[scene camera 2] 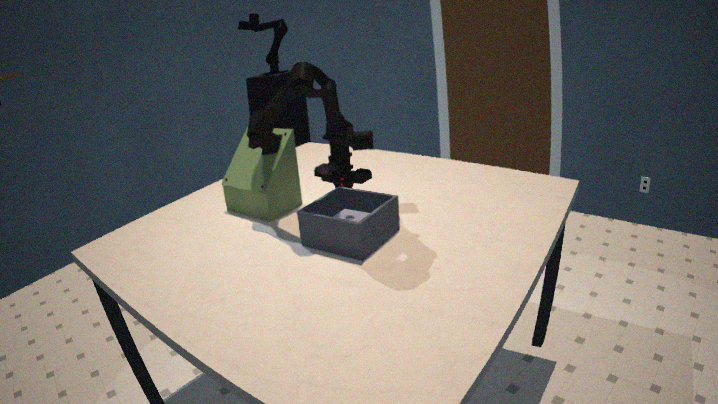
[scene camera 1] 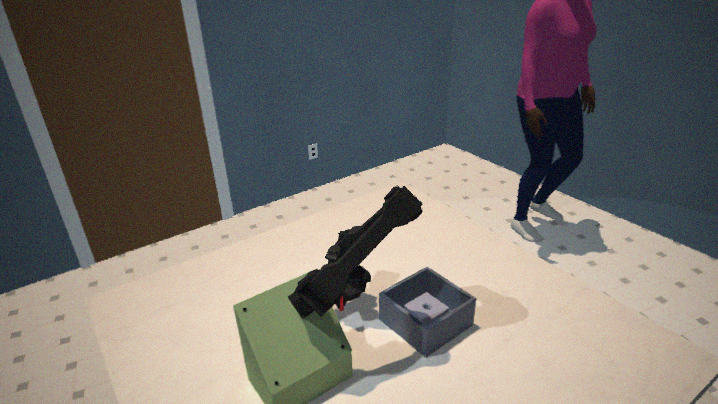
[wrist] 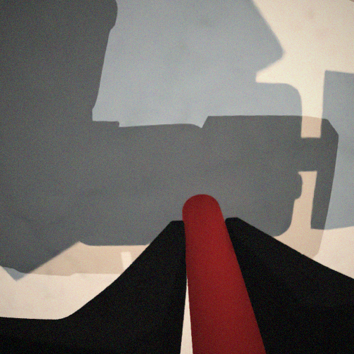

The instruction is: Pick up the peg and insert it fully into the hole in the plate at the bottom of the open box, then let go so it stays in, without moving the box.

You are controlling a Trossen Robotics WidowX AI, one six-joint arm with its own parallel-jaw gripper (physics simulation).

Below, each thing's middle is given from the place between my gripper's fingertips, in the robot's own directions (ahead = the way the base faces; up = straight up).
Labels:
The pale plate (scene camera 1: pixel 426 308) is 210 mm to the right of my hand, 140 mm ahead of it and 20 mm above it.

